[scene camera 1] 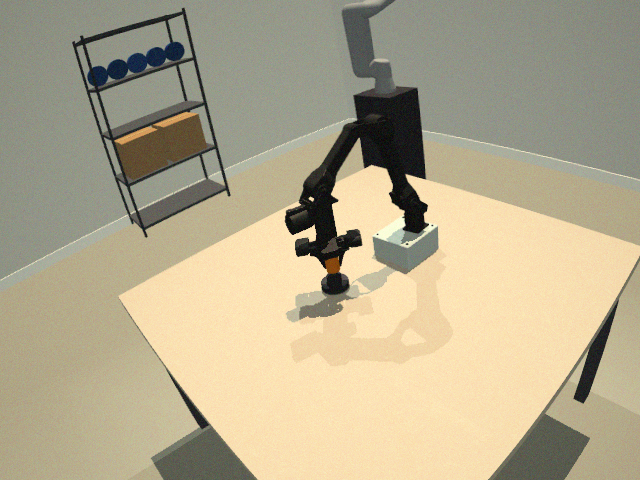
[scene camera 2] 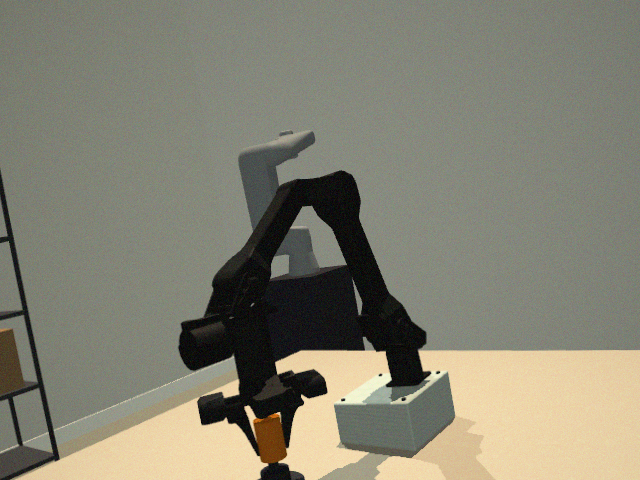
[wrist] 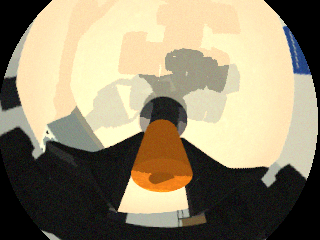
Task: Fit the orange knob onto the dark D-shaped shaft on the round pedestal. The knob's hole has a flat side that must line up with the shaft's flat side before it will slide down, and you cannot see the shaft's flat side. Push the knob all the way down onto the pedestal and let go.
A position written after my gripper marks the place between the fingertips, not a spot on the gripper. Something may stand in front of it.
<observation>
My gripper [scene camera 2: 272,451] holds an orange knob [scene camera 2: 268,432]. I also see a round pedestal [wrist: 161,108].
The orange knob also shows in the wrist view [wrist: 161,165]. My gripper shows as well in scene camera 1 [scene camera 1: 333,267] and in the wrist view [wrist: 161,138].
</observation>
